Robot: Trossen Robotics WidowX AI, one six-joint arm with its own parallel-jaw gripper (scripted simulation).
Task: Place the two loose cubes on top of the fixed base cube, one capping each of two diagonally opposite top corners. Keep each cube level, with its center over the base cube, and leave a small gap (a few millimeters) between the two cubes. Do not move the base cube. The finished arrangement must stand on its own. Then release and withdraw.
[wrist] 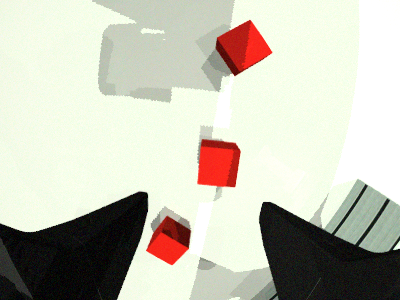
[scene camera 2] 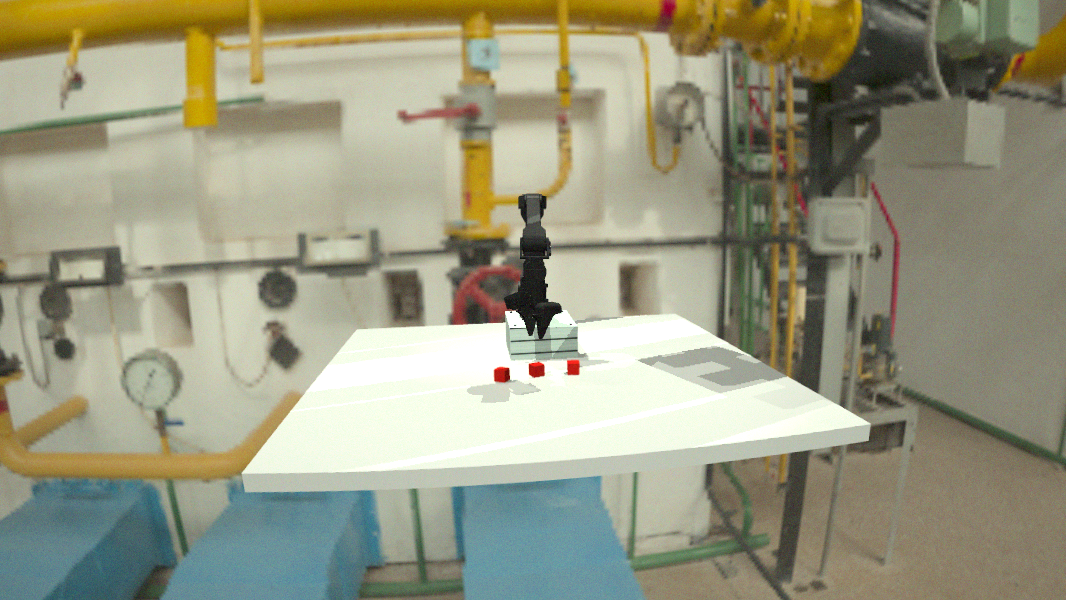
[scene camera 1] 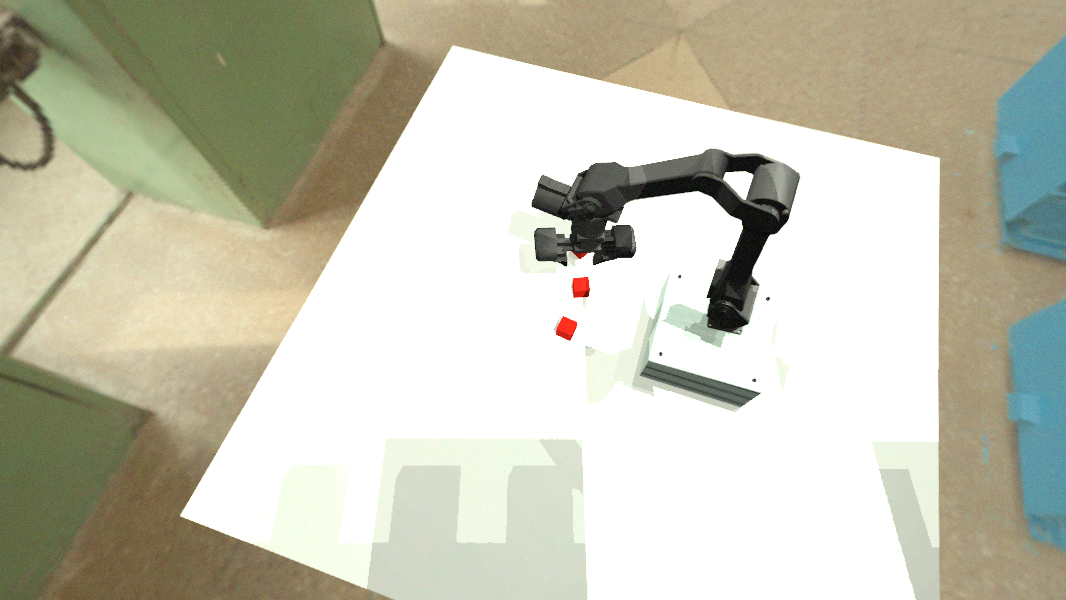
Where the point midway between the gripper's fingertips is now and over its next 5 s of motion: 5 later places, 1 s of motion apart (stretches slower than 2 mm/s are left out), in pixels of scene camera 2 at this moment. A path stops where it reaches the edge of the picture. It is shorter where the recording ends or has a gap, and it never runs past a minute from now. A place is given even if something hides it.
My gripper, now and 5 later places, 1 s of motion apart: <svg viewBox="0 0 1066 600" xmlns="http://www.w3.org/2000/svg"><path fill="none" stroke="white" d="M535 337L536 364L536 360L538 332L560 340L568 347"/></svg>
